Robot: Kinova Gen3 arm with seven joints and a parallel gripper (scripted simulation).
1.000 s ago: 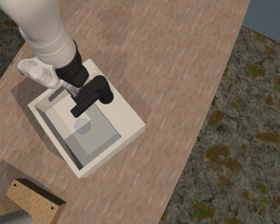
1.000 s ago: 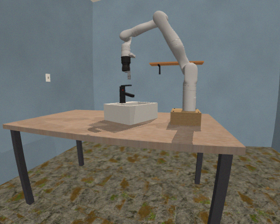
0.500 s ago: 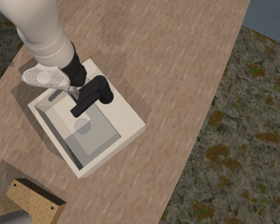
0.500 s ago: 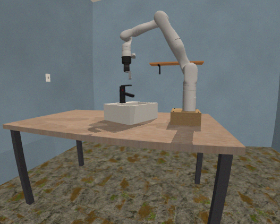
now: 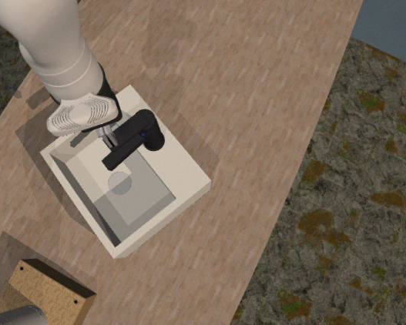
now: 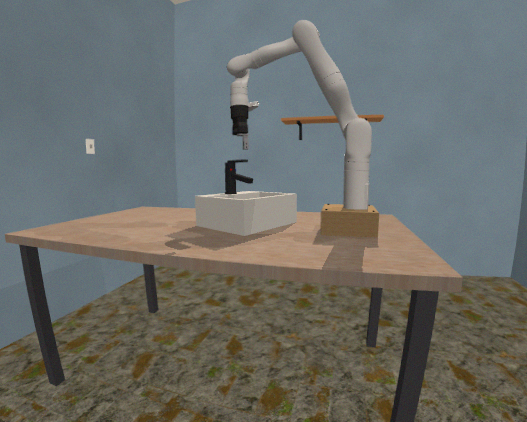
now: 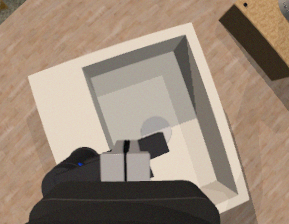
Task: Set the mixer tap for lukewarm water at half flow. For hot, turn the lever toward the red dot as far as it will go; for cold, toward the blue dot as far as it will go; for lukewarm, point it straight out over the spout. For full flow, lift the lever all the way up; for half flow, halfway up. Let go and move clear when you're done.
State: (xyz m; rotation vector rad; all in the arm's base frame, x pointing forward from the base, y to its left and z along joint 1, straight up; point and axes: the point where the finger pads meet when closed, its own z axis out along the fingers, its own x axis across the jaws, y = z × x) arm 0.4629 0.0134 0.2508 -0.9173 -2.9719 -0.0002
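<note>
Now: the lever 7 cm below my hand, 4 cm ahead of it and 1 cm to the left of it. Also, from my hand: white sink basin 30 cm below, 3 cm to the left, 3 cm behind; black mixer tap 11 cm below, 6 cm ahead, 1 cm to the left.
</note>
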